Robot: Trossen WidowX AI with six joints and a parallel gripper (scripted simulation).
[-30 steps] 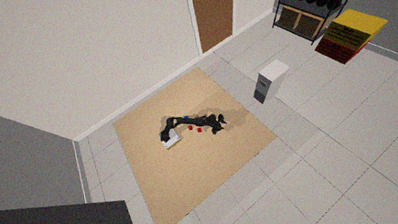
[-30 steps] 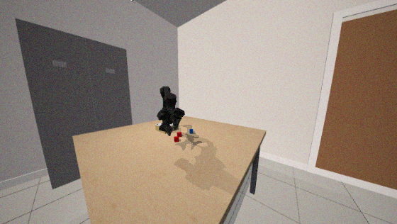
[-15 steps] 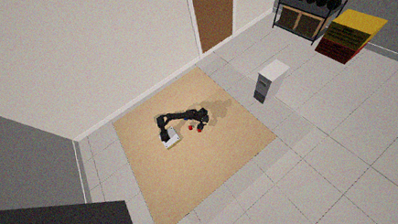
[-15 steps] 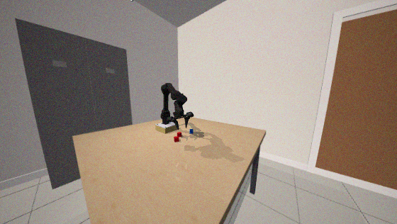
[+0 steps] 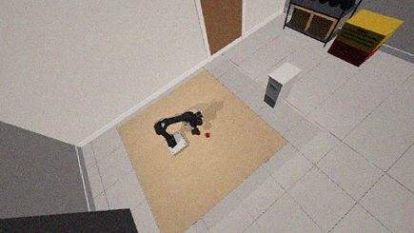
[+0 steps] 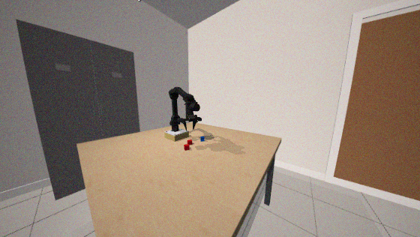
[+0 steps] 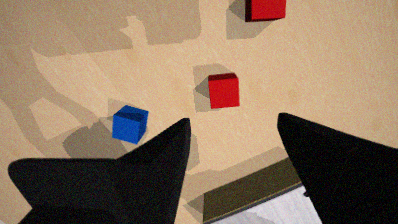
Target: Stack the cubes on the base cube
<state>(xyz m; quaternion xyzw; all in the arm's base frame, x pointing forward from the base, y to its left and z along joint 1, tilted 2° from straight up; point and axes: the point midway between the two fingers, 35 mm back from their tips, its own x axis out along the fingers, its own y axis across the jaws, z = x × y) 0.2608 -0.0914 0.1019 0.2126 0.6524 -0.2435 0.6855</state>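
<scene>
Right now my gripper tip is 13 cm to the right of the blue base cube, 11 cm above it and 4 cm short of it. Round my gripper tip: red cube 11 cm below, 9 cm to the right, 4 cm ahead.
</scene>
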